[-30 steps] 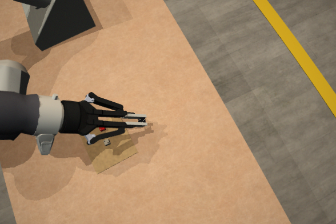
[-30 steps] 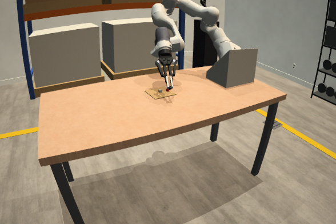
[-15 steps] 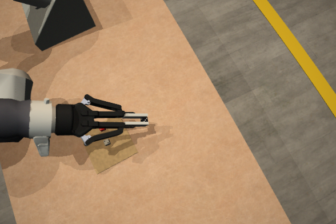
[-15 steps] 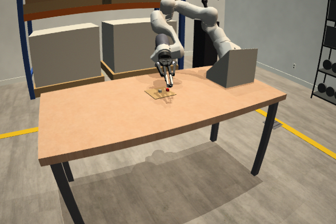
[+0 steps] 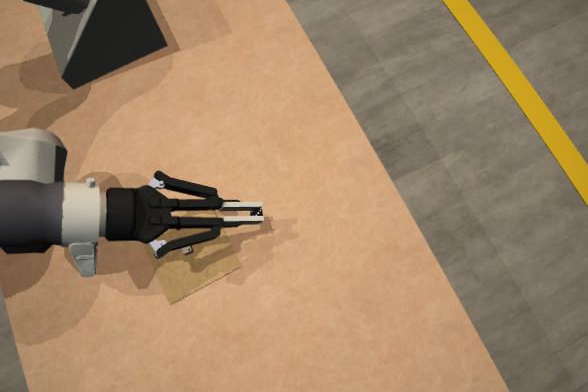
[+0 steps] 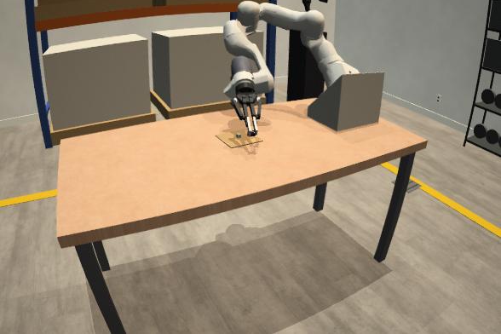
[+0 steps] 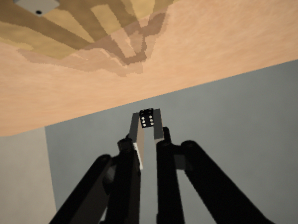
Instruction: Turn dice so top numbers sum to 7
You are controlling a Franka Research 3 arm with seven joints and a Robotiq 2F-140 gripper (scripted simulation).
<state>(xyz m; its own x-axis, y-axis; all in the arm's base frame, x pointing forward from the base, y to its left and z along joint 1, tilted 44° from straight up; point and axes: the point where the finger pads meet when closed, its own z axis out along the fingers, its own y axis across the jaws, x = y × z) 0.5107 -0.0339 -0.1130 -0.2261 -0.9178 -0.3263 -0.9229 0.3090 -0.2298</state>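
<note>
The white die is 10 mm behind my hand, 110 mm to the right of it and 80 mm below it. Also, from my hand: black die: 10 mm ahead, 20 mm to the left, 20 mm below; then red die: 60 mm behind, 110 mm to the right, 80 mm below; then tan mat: 10 mm behind, 110 mm to the right, 90 mm below.
</note>
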